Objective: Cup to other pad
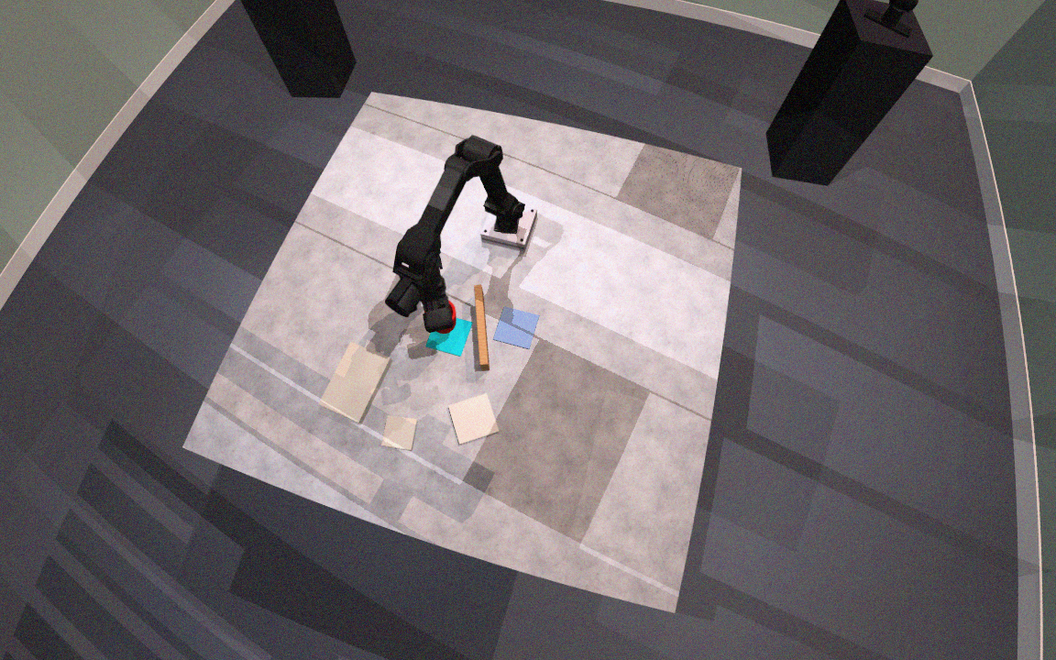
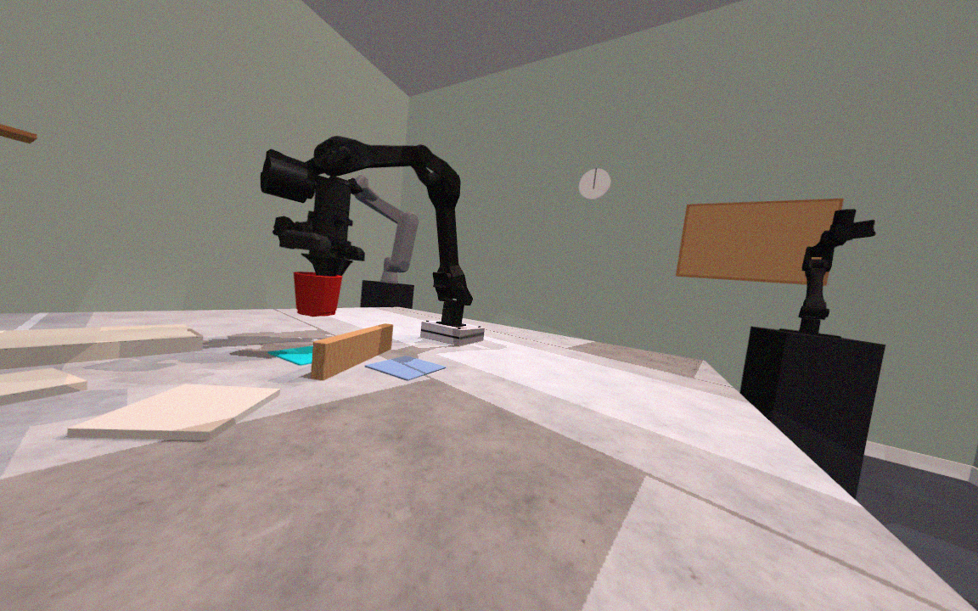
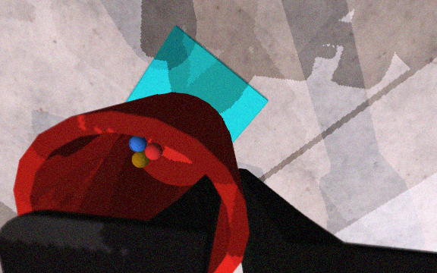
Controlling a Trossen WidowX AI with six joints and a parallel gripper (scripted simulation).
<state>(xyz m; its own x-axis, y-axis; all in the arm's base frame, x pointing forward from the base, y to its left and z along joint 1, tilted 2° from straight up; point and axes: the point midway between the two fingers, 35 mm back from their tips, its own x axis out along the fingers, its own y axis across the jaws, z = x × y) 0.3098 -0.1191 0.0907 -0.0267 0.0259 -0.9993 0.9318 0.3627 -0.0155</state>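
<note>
Now: the green marble 5 cm ahead of my gripper tip, 2 cm below it and 1 cm to the left of it. Also, from my gripper tip: yellow marble 4 cm ahead, 3 cm to the left, 2 cm below; red cup 3 cm ahead, 1 cm to the left; blue marble 5 cm ahead, 2 cm to the left, 2 cm below.
</note>
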